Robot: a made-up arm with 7 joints. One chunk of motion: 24 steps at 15 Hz.
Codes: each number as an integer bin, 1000 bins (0 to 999) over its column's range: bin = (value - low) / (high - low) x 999, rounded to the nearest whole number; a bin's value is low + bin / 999 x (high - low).
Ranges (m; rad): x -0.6..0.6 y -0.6..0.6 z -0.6..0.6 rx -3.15..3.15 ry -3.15..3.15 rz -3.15..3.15
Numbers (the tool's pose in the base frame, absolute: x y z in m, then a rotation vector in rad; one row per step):
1: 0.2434 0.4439 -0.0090 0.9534 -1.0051 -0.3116
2: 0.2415 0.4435 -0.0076 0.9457 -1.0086 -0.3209
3: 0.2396 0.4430 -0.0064 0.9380 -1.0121 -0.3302
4: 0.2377 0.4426 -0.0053 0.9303 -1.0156 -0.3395
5: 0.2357 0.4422 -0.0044 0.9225 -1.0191 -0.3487
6: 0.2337 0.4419 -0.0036 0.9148 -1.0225 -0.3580
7: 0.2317 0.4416 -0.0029 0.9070 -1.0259 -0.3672
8: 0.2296 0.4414 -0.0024 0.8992 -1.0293 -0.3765
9: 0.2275 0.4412 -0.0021 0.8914 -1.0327 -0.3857
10: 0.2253 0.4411 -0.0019 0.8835 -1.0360 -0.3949
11: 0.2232 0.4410 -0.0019 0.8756 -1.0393 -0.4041
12: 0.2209 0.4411 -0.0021 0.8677 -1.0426 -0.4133
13: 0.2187 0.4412 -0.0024 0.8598 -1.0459 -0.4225
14: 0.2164 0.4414 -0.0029 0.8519 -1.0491 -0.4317
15: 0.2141 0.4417 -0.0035 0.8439 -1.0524 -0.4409
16: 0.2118 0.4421 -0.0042 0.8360 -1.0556 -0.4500
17: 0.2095 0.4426 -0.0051 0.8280 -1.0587 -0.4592
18: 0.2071 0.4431 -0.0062 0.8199 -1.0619 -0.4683
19: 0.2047 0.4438 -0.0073 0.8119 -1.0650 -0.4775
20: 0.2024 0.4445 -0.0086 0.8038 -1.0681 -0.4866
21: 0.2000 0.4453 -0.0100 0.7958 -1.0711 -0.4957
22: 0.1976 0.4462 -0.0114 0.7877 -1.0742 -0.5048
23: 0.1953 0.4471 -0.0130 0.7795 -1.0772 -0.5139
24: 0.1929 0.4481 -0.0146 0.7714 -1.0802 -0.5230
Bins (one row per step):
1: 702 869 492 651 340 450
2: 701 869 493 649 340 449
3: 699 868 494 648 339 447
4: 697 868 495 647 338 446
5: 696 868 496 646 338 444
6: 694 867 497 645 337 443
7: 692 867 497 643 337 441
8: 691 867 498 642 336 440
9: 689 867 498 641 336 438
10: 687 867 498 640 335 437
11: 685 867 498 638 335 435
12: 683 867 498 637 334 434
13: 682 867 498 636 334 433
14: 680 867 497 635 333 431
15: 678 867 497 633 333 430
16: 676 868 496 632 332 428
17: 674 868 495 631 332 427
18: 672 868 494 630 331 425
19: 670 869 493 628 331 424
20: 668 870 492 627 330 422
21: 666 870 491 626 330 421
22: 664 871 490 624 329 419
23: 662 872 489 623 329 418
24: 660 873 487 622 328 417

